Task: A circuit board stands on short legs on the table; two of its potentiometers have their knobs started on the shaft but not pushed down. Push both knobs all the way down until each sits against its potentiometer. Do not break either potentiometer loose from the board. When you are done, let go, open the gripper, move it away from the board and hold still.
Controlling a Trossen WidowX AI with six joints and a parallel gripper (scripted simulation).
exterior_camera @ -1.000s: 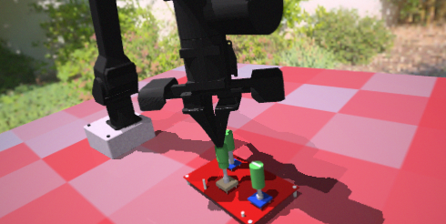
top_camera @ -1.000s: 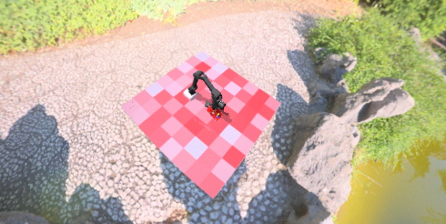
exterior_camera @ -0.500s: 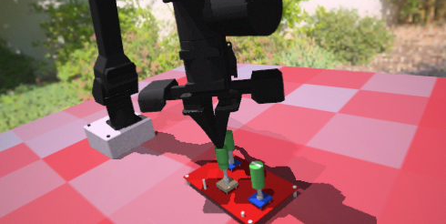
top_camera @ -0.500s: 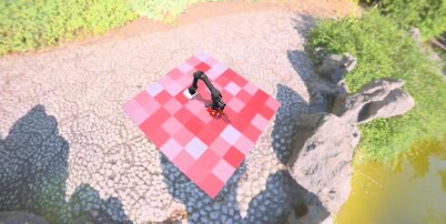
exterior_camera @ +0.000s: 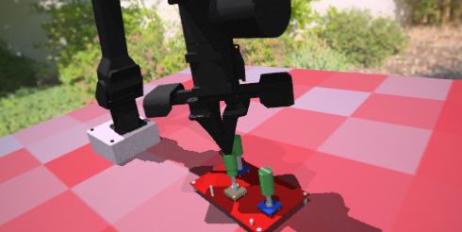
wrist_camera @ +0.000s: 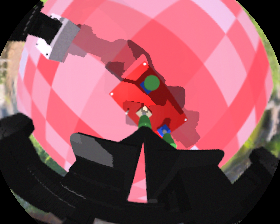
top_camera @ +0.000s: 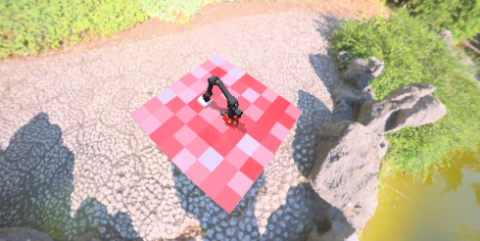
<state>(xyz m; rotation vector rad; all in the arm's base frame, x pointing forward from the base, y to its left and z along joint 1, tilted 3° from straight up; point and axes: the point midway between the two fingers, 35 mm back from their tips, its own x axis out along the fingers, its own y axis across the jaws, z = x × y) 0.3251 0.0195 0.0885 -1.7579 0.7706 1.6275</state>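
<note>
Now: the blue potentiometer 6 cm ahead of my gripper tip, 4 cm below it and 1 cm to the left of it. Round my gripper tip: tan potentiometer (4 cm below).
</note>
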